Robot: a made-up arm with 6 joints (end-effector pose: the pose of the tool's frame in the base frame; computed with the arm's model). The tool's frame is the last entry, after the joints. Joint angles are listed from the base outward.
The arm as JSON. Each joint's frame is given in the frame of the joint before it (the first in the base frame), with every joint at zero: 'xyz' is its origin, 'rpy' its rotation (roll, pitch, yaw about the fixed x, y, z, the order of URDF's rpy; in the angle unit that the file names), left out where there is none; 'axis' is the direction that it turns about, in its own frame. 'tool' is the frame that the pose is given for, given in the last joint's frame.
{
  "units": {
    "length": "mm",
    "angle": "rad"
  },
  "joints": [
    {
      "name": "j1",
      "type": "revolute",
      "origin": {
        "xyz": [
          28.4,
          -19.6,
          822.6
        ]
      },
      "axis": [
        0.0,
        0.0,
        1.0
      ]
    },
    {
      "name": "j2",
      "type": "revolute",
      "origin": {
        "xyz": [
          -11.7,
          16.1,
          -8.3
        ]
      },
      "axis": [
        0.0,
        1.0,
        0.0
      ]
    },
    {
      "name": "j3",
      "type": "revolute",
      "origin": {
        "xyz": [
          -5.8,
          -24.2,
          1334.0
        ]
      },
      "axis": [
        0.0,
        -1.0,
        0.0
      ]
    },
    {
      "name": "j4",
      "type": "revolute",
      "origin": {
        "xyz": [
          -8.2,
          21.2,
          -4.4
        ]
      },
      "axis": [
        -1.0,
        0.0,
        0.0
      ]
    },
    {
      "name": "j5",
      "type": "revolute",
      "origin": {
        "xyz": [
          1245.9,
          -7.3,
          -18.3
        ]
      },
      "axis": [
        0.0,
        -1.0,
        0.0
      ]
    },
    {
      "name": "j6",
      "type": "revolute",
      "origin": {
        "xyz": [
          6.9,
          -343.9,
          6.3
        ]
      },
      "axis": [
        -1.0,
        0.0,
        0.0
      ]
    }
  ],
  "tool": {
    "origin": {
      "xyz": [
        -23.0,
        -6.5,
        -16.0
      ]
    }
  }
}
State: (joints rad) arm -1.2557 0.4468 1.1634 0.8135 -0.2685 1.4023
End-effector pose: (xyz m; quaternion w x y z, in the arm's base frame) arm 0.2041 -1.3425 3.0205 0.2104 -0.7038 0.4673 -0.4920
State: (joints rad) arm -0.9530 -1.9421 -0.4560 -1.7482 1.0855 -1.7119
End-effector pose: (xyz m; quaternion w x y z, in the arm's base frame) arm -0.3636 0.7102 1.5210 0.1401 -0.4266 0.5448 -0.7082
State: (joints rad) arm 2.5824 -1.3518 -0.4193 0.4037 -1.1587 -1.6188
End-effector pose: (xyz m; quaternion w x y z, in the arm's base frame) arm 0.7627 -0.1297 2.1617 0.3974 0.2227 0.5970 0.6603
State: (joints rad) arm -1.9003 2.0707 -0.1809 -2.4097 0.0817 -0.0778
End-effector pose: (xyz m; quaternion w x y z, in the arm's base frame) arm 0.2390 -0.3252 -0.6312 0.6191 -0.4472 0.1393 0.6303
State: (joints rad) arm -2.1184 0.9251 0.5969 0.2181 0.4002 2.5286
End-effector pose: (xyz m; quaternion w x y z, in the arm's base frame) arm -1.4137 -1.7423 1.2959 0.0797 -0.5203 0.8292 -0.1878
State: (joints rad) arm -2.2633 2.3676 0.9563 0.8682 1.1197 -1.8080
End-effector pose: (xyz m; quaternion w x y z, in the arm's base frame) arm -1.0062 -0.9119 -1.3108 0.4091 0.6257 -0.3990 -0.5309
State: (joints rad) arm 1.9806 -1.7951 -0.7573 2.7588 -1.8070 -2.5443
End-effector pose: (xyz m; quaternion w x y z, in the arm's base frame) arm 0.0436 -0.8656 1.6592 0.4005 0.8274 -0.3922 -0.0347
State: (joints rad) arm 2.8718 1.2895 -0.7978 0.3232 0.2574 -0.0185
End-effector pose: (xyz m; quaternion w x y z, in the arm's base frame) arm -0.5876 0.4993 0.0864 0.0588 0.7841 -0.0490 -0.6159
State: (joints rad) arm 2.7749 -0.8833 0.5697 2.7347 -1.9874 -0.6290
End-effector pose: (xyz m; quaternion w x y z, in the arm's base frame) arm 0.8734 -0.6998 2.8980 0.9473 0.2810 0.1502 -0.0330
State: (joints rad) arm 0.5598 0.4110 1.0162 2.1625 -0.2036 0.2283
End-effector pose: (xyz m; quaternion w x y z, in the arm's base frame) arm 1.0636 0.8601 2.9871 0.4494 -0.8103 -0.2887 -0.2409
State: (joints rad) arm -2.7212 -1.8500 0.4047 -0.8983 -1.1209 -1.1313
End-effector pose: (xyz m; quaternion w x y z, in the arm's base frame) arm 1.6421 0.9134 1.5637 0.7491 -0.0973 -0.3935 -0.5239
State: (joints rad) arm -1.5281 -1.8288 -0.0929 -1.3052 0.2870 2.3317
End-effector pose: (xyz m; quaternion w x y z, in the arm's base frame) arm -0.1001 1.1301 1.7254 0.1032 -0.5899 -0.3145 -0.7365
